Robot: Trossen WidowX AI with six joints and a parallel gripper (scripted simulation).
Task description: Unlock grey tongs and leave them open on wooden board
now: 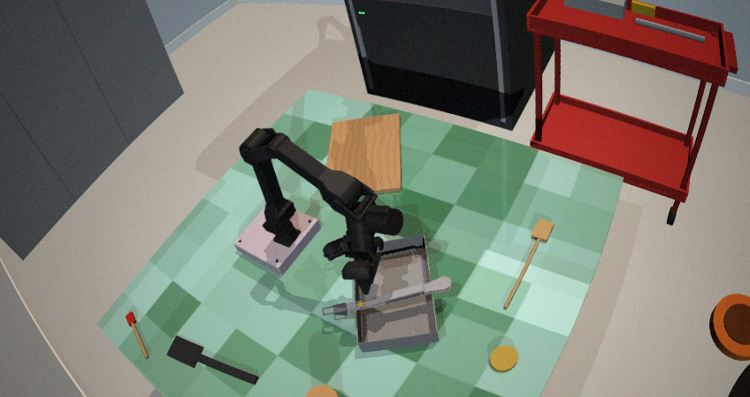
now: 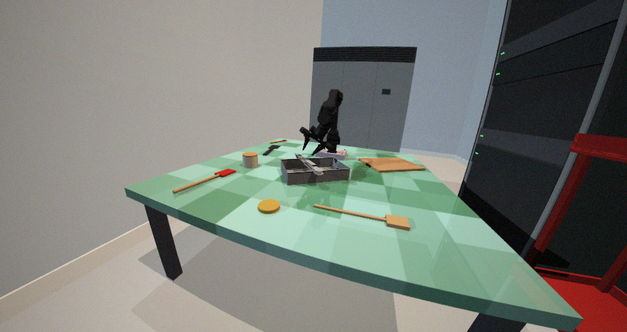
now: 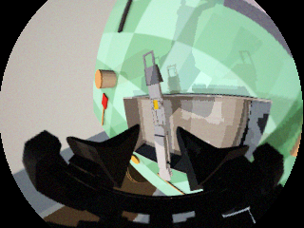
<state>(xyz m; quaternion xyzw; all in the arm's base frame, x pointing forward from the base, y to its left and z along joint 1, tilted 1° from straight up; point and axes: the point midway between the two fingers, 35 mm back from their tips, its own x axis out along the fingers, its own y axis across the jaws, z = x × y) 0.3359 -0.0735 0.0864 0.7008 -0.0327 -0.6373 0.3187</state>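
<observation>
My gripper tip is 10 mm past the yellow lock piece, 30 mm to the left of it and 30 mm above it. Also, from my gripper tip: black spatula: 350 mm behind, 380 mm to the right, 100 mm below; then wooden board: 320 mm behind, 490 mm to the left, 90 mm below; then roasting tin: 30 mm ahead, 50 mm to the left, 70 mm below.
</observation>
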